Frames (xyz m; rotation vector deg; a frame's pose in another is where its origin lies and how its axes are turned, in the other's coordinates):
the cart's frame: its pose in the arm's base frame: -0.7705 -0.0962 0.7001 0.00 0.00 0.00
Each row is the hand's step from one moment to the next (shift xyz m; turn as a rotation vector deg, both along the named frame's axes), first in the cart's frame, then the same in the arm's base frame.
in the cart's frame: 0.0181 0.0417 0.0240 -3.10 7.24 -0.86
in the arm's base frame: 0.0181 0.0417 0.0240 -3.10 7.24 -0.86
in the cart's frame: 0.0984 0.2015 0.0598 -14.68 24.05 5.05
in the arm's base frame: 0.0984 0.2015 0.0598 -14.68 24.05 5.05
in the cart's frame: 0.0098 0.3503 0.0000 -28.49 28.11 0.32
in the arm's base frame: 0.0098 0.3503 0.0000 -28.49 28.11 0.32
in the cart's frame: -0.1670 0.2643 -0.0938 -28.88 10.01 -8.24
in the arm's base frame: -0.1670 0.2643 -0.0938 -28.88 10.01 -8.24
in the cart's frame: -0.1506 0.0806 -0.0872 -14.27 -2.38 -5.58
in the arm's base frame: -0.1506 0.0806 -0.0872 -14.27 -2.38 -5.58
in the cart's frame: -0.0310 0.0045 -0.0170 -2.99 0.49 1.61
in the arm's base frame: -0.0310 0.0045 -0.0170 -2.99 0.49 1.61
